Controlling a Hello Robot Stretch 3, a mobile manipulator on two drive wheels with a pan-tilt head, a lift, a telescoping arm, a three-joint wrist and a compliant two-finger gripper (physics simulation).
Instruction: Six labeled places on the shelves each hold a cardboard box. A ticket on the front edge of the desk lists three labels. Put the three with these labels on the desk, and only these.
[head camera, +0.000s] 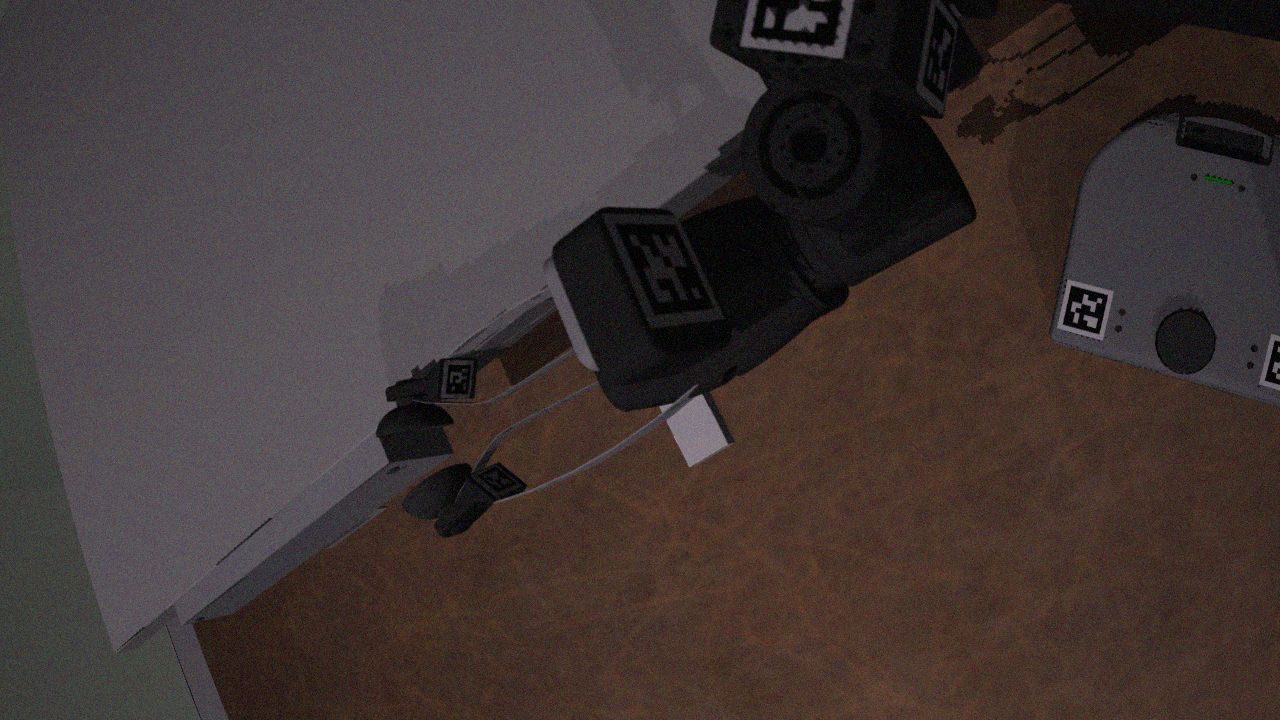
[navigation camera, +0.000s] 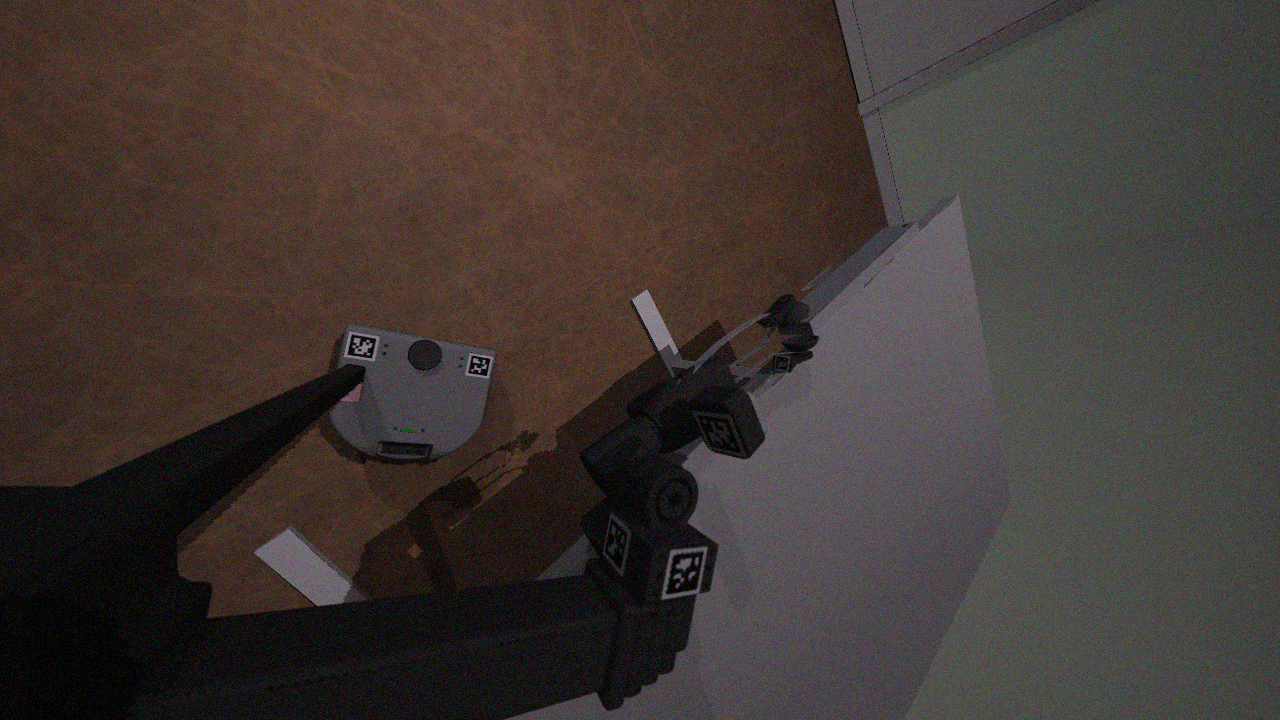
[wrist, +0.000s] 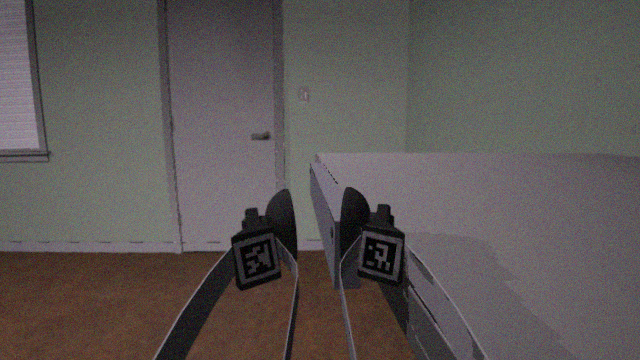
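Seen in the pictures: gripper, fingertip midpoint: (head camera: 401, 472) (navigation camera: 806, 320) (wrist: 318, 213); robot's base at its link origin: (head camera: 1181, 338) (navigation camera: 424, 353).
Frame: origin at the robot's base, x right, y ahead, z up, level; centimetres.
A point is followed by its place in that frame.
Note:
The desk (head camera: 223, 223) {x 58.3, y 6.2, z 95.0 cm} (navigation camera: 877, 447) {x 59.0, y 1.6, z 95.0 cm} (wrist: 500, 190) {x 56.2, y 8.7, z 95.0 cm} has a broad pale top with no box on the part in view. A thin dark line (head camera: 243, 540) {x 51.5, y 26.3, z 95.0 cm} (wrist: 327, 170) {x 55.4, y 30.2, z 95.0 cm} runs along its front edge near the far corner; no ticket text is readable. My gripper (head camera: 426, 458) {x 35.8, y 15.6, z 96.2 cm} (navigation camera: 793, 324) {x 35.8, y 15.6, z 96.2 cm} (wrist: 318, 213) {x 35.8, y 15.6, z 96.2 cm} is partly open and empty, at the desk's front edge. In the head view one finger overlaps the edge and the other is over the floor. In the wrist view the edge shows between and behind the fingertips. Whether they touch it, I cannot tell. The shelves and boxes do not show.
My base (head camera: 1163, 241) {x 5.2, y -10.4, z 16.0 cm} (navigation camera: 411, 394) {x -1.1, y -9.9, z 16.0 cm} stands on the brown floor in front of the desk. My arm (navigation camera: 402, 644) {x -0.1, y -8.2, z 105.2 cm} reaches over the desk. Pale bars (navigation camera: 656, 326) (navigation camera: 304, 564) lie low by the desk. A door (wrist: 220, 100) {x 151.5, y 204.7, z 118.0 cm} and a window (wrist: 15, 75) {x 43.3, y 320.2, z 141.2 cm} are in the green wall beyond.

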